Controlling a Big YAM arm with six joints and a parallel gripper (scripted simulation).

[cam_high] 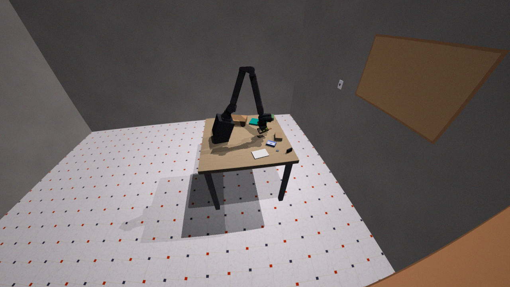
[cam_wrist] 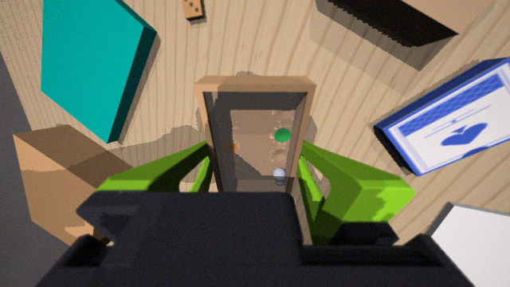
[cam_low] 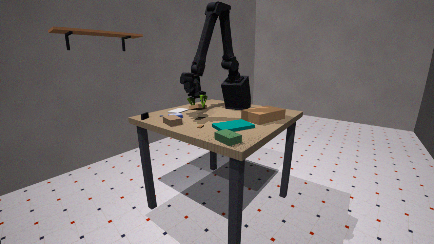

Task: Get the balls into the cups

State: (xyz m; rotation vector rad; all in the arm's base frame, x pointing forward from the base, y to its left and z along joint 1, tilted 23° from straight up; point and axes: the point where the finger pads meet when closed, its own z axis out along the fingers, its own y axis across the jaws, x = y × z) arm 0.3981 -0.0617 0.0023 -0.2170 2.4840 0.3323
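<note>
The wooden puzzle is 1 cm below my hand. The rest, counted from my hand: teal slab: 3 cm ahead, 27 cm to the left, 7 cm below; blue-and-white box: 4 cm ahead, 17 cm to the right, 7 cm below; small brown block: 16 cm ahead, 8 cm to the right, 6 cm below.
</note>
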